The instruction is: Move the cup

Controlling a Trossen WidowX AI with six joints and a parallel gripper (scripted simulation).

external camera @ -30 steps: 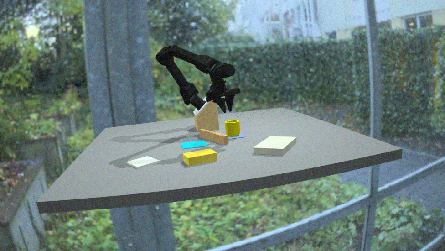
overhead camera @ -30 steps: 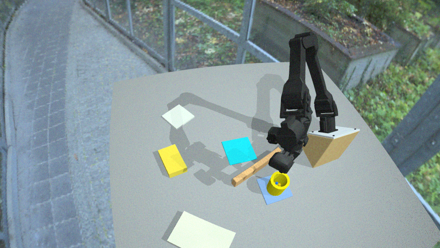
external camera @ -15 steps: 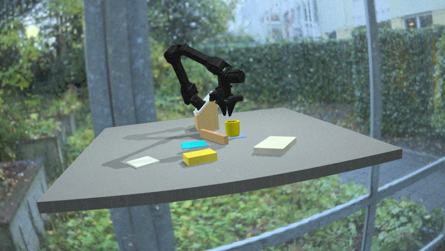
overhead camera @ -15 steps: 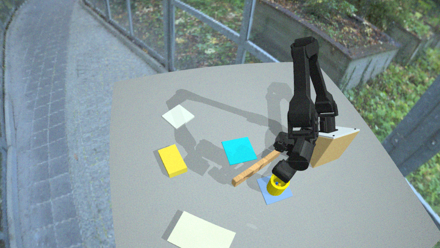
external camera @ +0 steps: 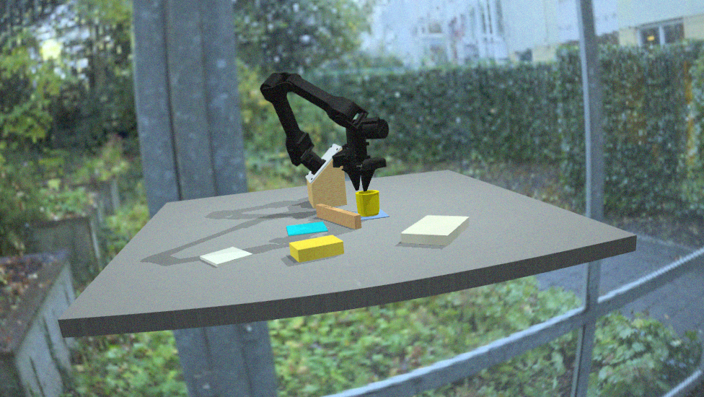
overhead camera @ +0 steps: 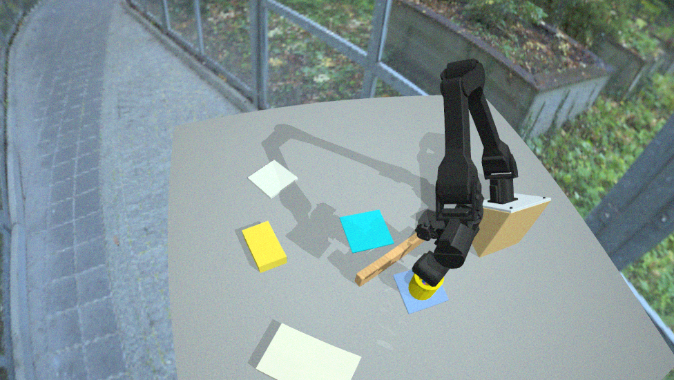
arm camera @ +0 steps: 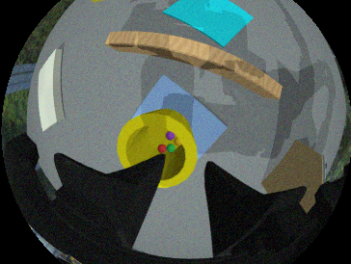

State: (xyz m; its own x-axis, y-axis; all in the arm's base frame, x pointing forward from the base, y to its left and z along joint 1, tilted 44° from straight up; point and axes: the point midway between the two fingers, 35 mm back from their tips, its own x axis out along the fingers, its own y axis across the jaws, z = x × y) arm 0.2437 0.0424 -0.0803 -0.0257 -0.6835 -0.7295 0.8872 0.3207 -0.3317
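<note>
My gripper tip is 2 cm short of the yellow cup, 1 cm to the right of it and 4 cm above it. Also, from my gripper tip: cyan pad (9 cm ahead, 19 cm to the right, 8 cm below); then wooden bar (5 cm ahead, 9 cm to the right, 6 cm below); then cream slab (33 cm ahead, 11 cm to the left, 6 cm below).
</note>
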